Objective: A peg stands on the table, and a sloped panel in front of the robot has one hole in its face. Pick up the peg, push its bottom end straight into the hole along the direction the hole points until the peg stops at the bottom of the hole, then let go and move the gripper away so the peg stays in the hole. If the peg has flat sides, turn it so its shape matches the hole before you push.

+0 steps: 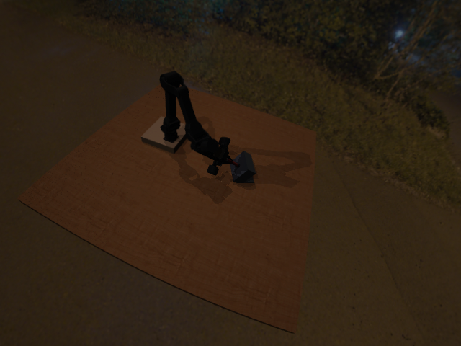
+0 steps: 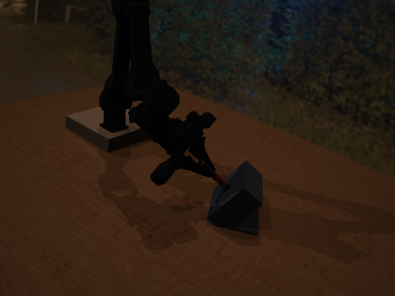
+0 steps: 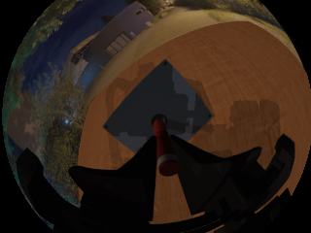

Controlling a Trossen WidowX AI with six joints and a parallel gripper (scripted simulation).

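The panel is 60 mm ahead of my gripper tip, 40 mm below it and 30 mm to the left of it. Round my gripper tip: peg: 10 mm to the right, 10 mm behind, 10 mm above.
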